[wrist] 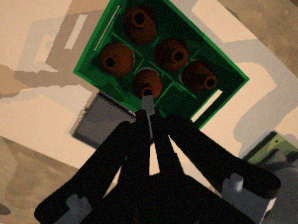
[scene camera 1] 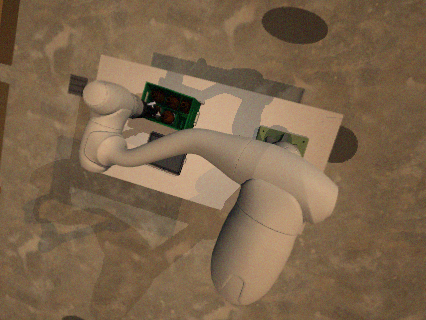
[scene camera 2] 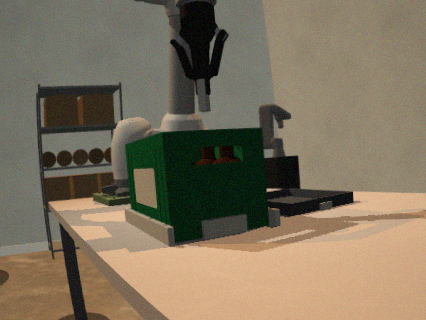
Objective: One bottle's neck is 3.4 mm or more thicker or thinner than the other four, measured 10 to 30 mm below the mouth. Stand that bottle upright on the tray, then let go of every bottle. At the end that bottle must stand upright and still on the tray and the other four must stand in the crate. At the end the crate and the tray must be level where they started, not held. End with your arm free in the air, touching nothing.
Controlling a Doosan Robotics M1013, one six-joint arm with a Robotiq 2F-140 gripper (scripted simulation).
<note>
I see my gripper (scene camera 2: 204,111), a tray (scene camera 2: 294,201), a bottle (wrist: 169,54) and a green crate (scene camera 2: 163,185).
My gripper shows as well in the wrist view (wrist: 148,103). Scene camera 2 does not show the bottle, which is hidden by the green crate.
</note>
